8 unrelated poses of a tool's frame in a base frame.
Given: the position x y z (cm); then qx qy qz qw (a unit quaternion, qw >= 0).
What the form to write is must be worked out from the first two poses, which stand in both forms.
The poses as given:
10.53 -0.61 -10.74 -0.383 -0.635 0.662 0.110
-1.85 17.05 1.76 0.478 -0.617 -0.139 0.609
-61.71 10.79 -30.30 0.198 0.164 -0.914 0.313
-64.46 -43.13 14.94 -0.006 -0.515 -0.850 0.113
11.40 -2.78 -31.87 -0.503 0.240 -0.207 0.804
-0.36 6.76 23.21 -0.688 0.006 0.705 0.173
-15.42 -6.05 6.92 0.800 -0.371 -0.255 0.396
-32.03 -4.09 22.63 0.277 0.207 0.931 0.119
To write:
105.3 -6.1 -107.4 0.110 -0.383 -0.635 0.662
-18.5 170.5 17.6 0.609 0.478 -0.617 -0.139
-617.1 107.9 -303.0 0.313 0.198 0.164 -0.914
-644.6 -431.3 149.4 0.113 -0.006 -0.515 -0.850
114.0 -27.8 -318.7 0.804 -0.503 0.240 -0.207
-3.6 67.6 232.1 0.173 -0.688 0.006 0.705
-154.2 -60.5 69.2 0.396 0.800 -0.371 -0.255
-320.3 -40.9 226.3 0.119 0.277 0.207 0.931

